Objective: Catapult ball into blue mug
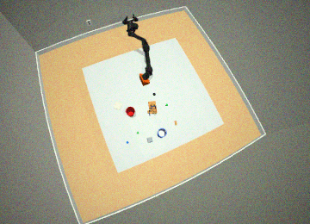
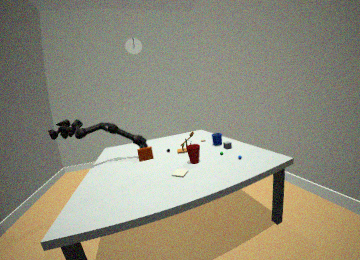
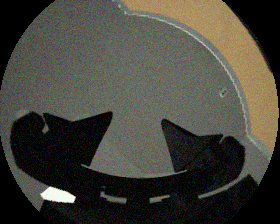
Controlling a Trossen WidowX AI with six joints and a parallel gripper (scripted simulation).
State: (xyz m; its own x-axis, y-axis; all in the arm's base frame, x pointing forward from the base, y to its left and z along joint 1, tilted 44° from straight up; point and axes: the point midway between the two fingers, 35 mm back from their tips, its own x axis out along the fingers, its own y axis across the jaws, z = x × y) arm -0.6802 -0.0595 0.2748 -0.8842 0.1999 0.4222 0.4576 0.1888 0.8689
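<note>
Now: the wooden catapult 105 cm ahead of my gripper tip, 27 cm to the right of it and 30 cm below it. Also, from my gripper tip: red cup (98 cm ahead, 48 cm to the right, 34 cm below); then cream flat square (83 cm ahead, 57 cm to the right, 37 cm below); then dark ball (90 cm ahead, 15 cm to the right, 35 cm below).
</note>
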